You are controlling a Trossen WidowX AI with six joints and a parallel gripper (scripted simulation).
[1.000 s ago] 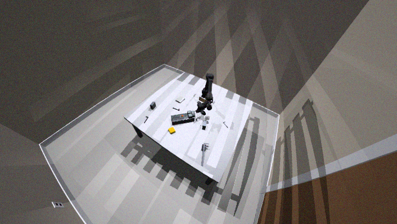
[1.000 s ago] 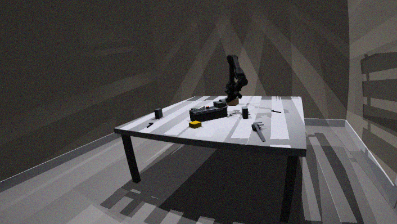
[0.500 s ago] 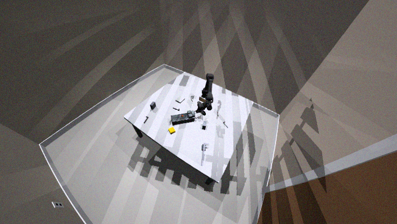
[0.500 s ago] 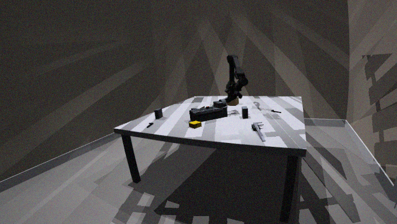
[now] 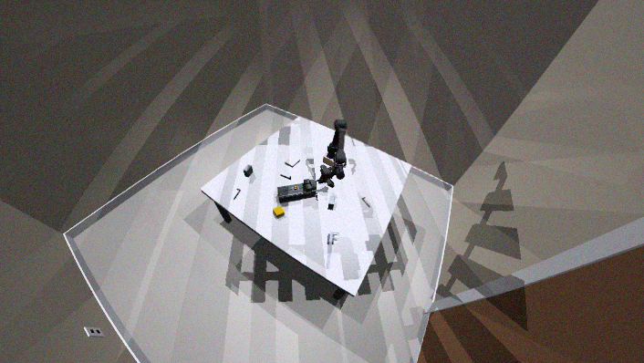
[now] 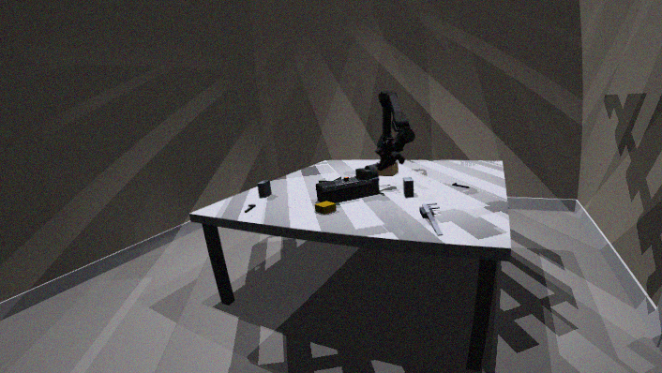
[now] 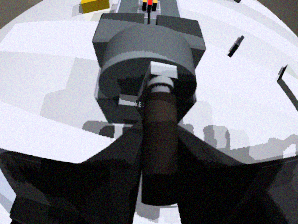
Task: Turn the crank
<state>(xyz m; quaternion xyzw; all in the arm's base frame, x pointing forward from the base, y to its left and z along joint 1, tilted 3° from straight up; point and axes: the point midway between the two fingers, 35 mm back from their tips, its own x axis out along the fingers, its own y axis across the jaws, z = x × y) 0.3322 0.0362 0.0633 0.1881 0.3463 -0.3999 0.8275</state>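
The red pointer is 10 cm ahead of my gripper tip, 12 cm to the right of it and 1 cm below it. From my gripper tip the other things lie so: yellow block (29 cm ahead, 17 cm to the right, 8 cm below); dark crank handle (1 cm behind, 1 cm to the left, 2 cm above).
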